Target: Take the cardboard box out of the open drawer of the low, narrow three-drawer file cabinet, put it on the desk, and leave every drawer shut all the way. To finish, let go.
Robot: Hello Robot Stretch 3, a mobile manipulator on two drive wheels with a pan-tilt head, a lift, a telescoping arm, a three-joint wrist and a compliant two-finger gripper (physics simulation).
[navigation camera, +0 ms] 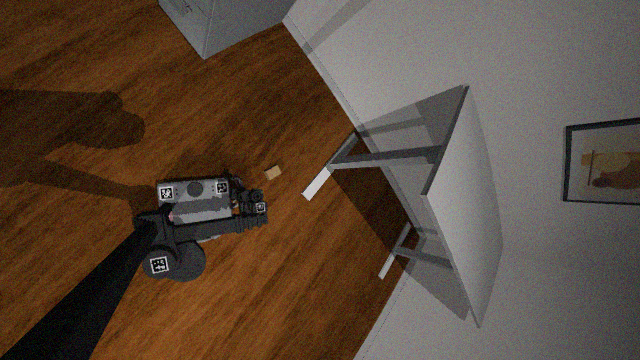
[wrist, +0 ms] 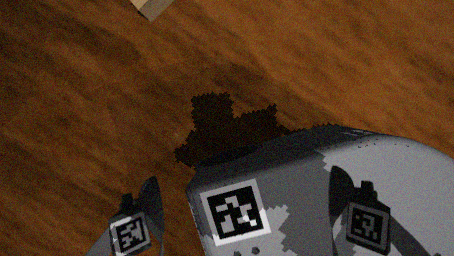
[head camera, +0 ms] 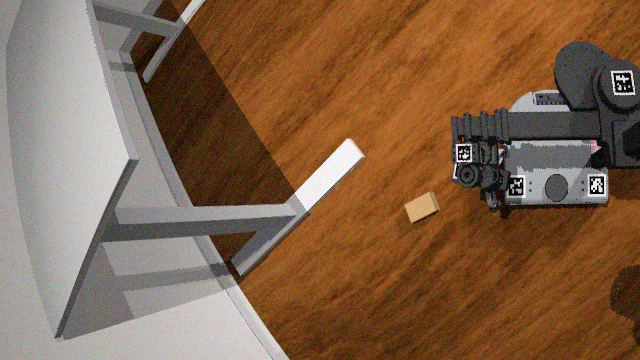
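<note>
The cardboard box [head camera: 421,207] [navigation camera: 272,172] [wrist: 154,7] lies on the wooden floor, between the robot's base and the nearest foot of the desk; a corner of it shows at the top of the wrist view. The white desk [head camera: 65,130] [navigation camera: 470,195] stands against the wall, and no box shows on its visible top. My gripper [wrist: 243,190] is open and empty, its fingers apart above the robot's base, a short way from the box. The grey file cabinet [navigation camera: 240,25] shows in part at the navigation view's top edge; whether its drawers are shut cannot be told.
The robot's base [head camera: 555,165] [navigation camera: 195,200] [wrist: 295,185] is under the folded wrist and retracted arm. A white desk foot [head camera: 330,172] [navigation camera: 316,184] sticks out over the floor toward the box. A framed picture [navigation camera: 566,165] hangs on the wall beyond the desk.
</note>
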